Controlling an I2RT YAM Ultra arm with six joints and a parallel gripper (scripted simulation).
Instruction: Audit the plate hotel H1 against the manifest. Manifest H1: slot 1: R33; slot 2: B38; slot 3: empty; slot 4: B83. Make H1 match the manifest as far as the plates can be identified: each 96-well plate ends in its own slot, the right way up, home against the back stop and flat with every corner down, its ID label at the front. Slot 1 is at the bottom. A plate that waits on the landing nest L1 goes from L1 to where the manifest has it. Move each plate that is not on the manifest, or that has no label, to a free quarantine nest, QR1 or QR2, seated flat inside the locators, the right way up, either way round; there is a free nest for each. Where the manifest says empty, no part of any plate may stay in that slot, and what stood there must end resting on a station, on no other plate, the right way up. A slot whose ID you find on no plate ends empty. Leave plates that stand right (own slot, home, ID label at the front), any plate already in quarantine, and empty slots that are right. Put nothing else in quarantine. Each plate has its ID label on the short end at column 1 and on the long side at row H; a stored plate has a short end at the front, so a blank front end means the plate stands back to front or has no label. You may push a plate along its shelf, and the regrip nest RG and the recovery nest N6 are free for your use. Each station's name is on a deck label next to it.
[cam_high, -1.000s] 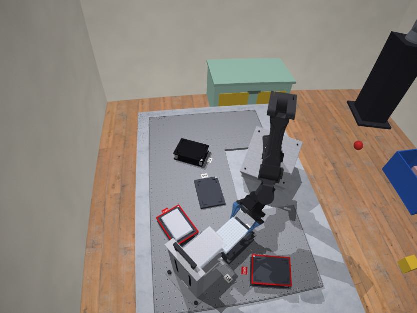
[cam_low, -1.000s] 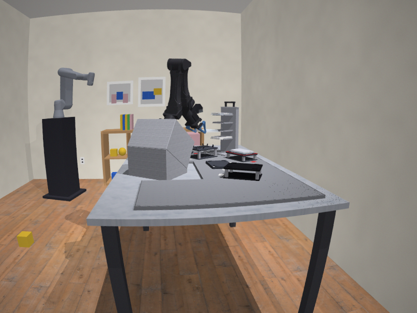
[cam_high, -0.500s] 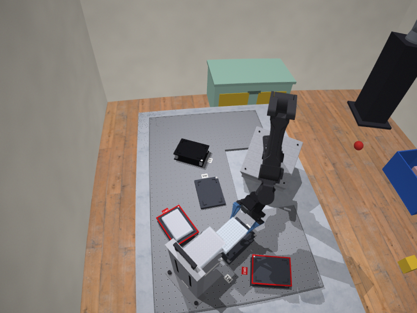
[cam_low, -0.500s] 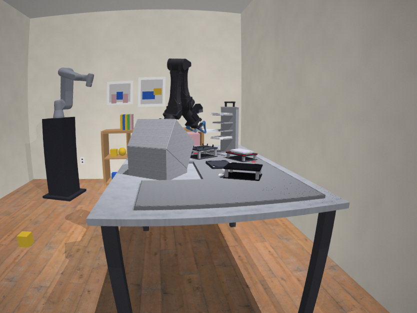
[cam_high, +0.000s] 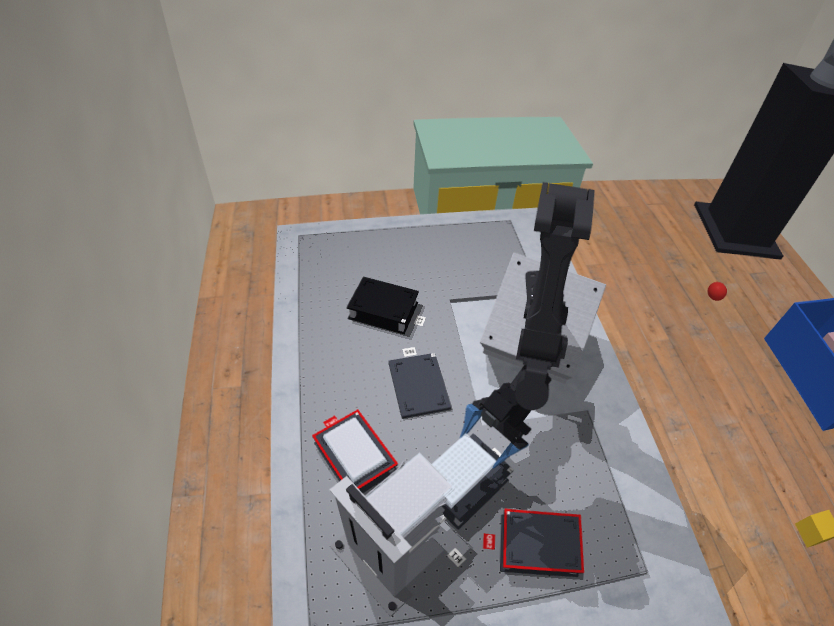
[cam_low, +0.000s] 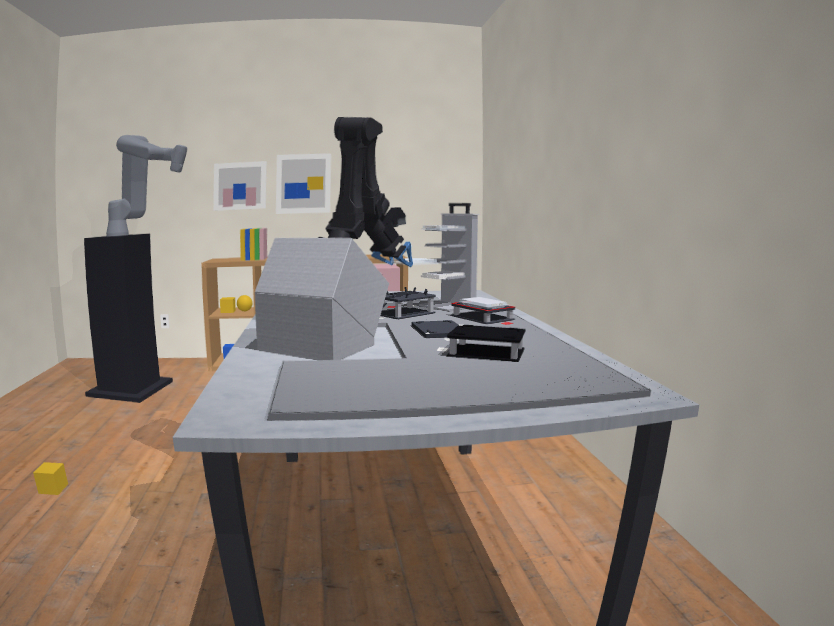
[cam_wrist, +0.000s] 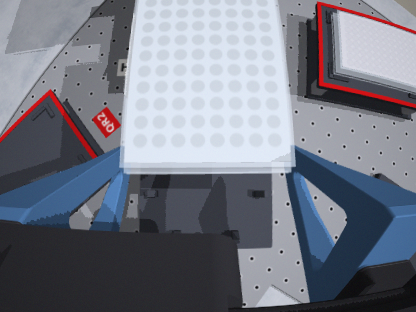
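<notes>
My hand is 110 mm above the regrip nest RG, 10 mm to the right of it and 10 mm short of it. Round my hand: H1 deck label (170 mm to the left, 160 mm below, 20 mm ahead); then RG label (160 mm below, 60 mm to the right, 60 mm behind); then white 96-well plate (140 mm to the left, 130 mm ahead, 50 mm below).
</notes>
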